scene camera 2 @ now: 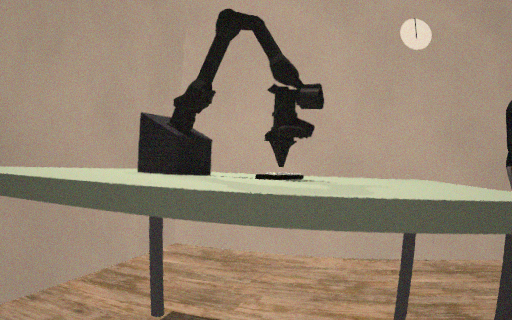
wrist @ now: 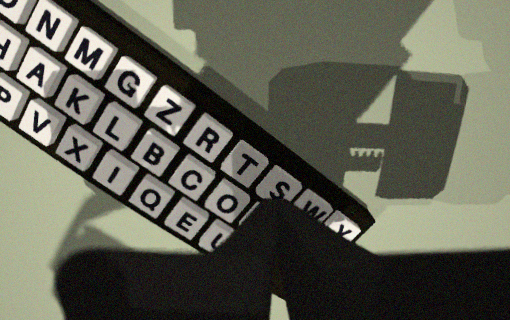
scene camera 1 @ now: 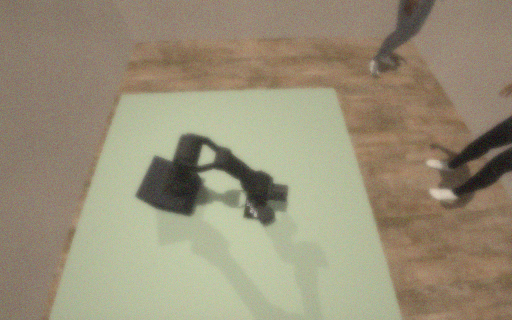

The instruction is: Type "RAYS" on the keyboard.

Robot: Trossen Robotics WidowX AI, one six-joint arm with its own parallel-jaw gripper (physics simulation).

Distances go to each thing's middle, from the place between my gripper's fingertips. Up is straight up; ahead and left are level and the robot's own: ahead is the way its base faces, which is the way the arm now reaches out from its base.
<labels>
My gripper is now 5 cm to the right of the black keyboard (wrist: 118, 118) and 2 cm above it.
</labels>
